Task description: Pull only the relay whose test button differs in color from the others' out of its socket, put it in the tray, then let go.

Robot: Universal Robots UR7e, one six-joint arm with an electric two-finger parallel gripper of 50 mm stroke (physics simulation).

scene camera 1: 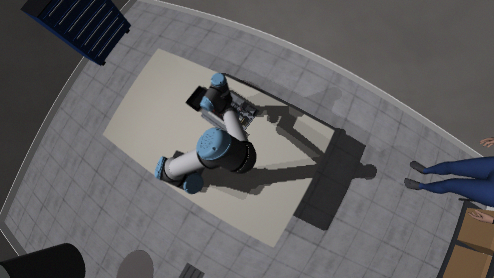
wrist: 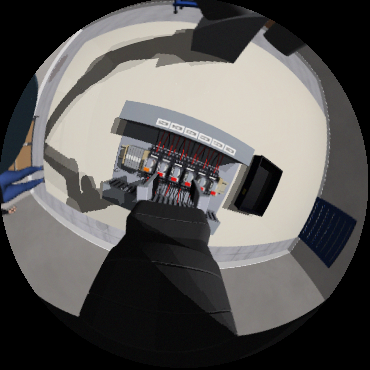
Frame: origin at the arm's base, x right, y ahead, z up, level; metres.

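Where they show: gripper, fingertip midpoint: (wrist: 174,182).
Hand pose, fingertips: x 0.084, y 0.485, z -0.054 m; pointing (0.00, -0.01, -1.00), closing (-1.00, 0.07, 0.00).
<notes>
After its pixels a point has its place.
In the wrist view, a row of clear relays with red test buttons (wrist: 188,179) @(x 0.058, y 0.488, z -0.097 m) stands in sockets on the grey panel (wrist: 187,122) @(x 0.071, y 0.379, z -0.102 m). The relay with the orange button (wrist: 150,163) @(x 0.133, y 0.463, z -0.097 m) stands in its socket at the left end of that row. My gripper (wrist: 174,182) @(x 0.084, y 0.485, z -0.054 m) is open and empty. Its fingertips overlap the lower edge of the row in this view, to the right of the orange-button relay; their height above the relays is unclear. The black tray (wrist: 249,182) @(x -0.115, y 0.491, z -0.139 m) (scene camera 1: 191,103) @(x -0.207, y 0.455, z -0.162 m) is beside the panel. In the scene view, the arm hides the gripper and part of the panel.
A ribbed terminal block (wrist: 133,157) @(x 0.178, y 0.456, z -0.117 m) stands left of the relays, and red and dark wires run above and below them. A slotted grey duct (wrist: 117,191) @(x 0.214, y 0.531, z -0.102 m) runs along the panel's near side. The pale table top (scene camera 1: 145,100) @(x -0.612, y 0.354, z -0.165 m) carries the arm's base. A blue cabinet (scene camera 1: 82,27) stands beyond the table.
</notes>
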